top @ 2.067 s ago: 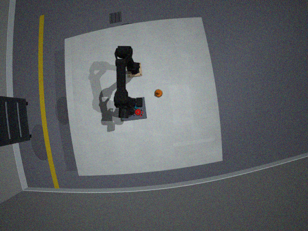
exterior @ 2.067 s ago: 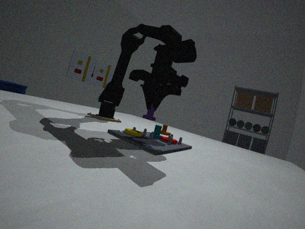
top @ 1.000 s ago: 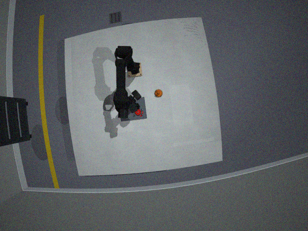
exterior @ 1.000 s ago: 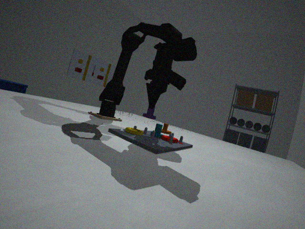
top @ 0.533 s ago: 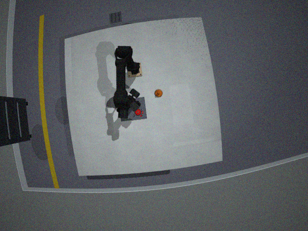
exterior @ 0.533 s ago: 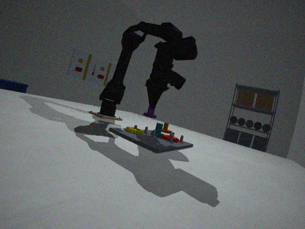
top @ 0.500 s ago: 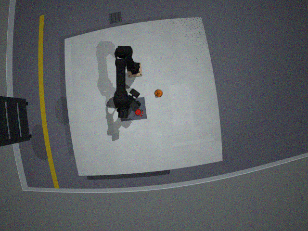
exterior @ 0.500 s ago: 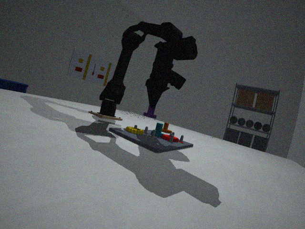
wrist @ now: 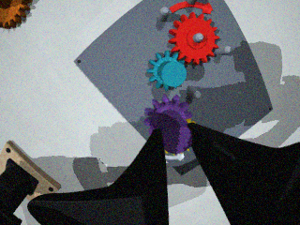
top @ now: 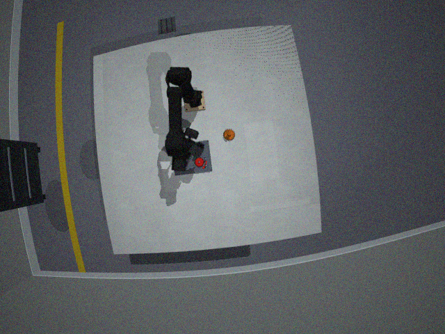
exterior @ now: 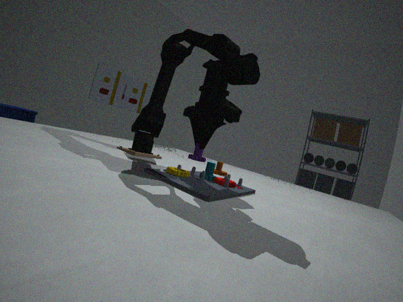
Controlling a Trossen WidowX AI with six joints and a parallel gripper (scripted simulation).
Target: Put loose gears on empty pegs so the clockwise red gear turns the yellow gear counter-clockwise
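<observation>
Right now the teal gear is 30 mm ahead of my gripper tip, 20 mm to the left of it and 50 mm below it. Also, from my gripper tip: purple gear (10 mm below); yellow gear (20 mm behind, 40 mm to the right, 60 mm below); red gear (70 mm ahead, 20 mm to the left, 60 mm below).
</observation>
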